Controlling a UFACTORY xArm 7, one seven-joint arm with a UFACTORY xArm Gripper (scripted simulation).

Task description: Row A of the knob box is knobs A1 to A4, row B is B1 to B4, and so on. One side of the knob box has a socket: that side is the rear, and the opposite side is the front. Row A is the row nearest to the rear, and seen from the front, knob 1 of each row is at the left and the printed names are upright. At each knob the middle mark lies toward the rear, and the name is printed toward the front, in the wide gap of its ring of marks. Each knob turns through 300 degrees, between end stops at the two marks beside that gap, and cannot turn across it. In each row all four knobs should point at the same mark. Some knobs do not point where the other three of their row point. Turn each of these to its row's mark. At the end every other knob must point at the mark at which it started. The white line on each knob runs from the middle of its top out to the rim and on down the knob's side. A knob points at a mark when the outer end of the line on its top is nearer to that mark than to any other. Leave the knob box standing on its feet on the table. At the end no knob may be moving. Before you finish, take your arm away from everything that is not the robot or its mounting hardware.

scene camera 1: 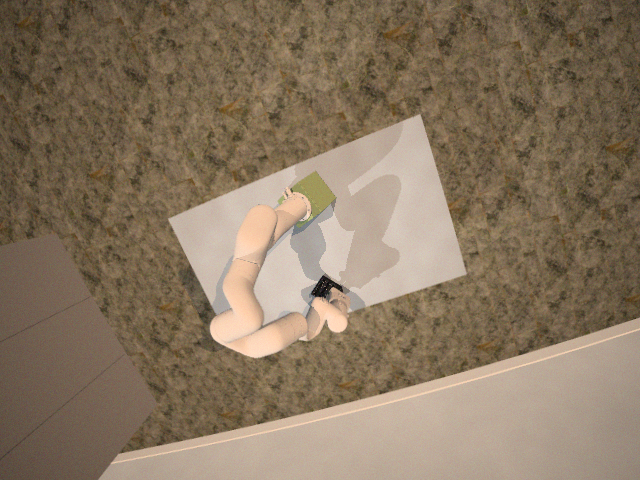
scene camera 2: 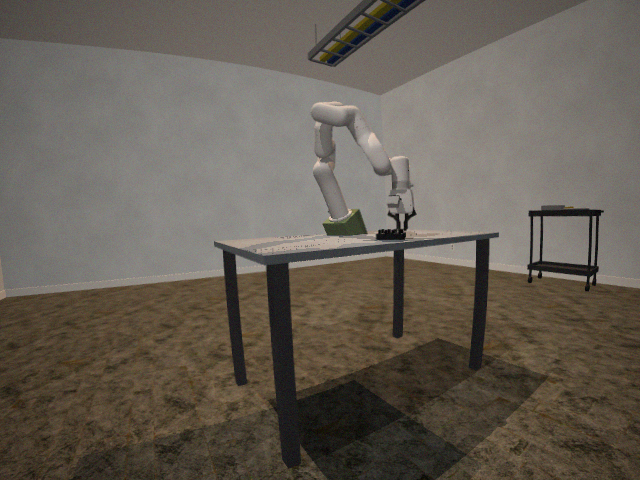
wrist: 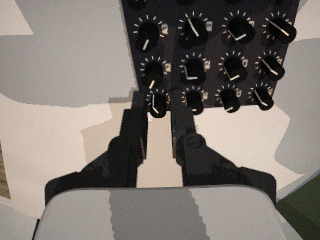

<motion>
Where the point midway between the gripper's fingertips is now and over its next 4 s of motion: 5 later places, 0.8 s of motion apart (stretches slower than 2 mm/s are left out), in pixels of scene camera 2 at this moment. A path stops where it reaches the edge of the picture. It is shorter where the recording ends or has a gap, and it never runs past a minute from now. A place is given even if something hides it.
My gripper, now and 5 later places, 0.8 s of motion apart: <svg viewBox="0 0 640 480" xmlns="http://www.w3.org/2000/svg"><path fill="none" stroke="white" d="M402 230L402 222L401 220L401 218L401 217L402 221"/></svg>
</motion>
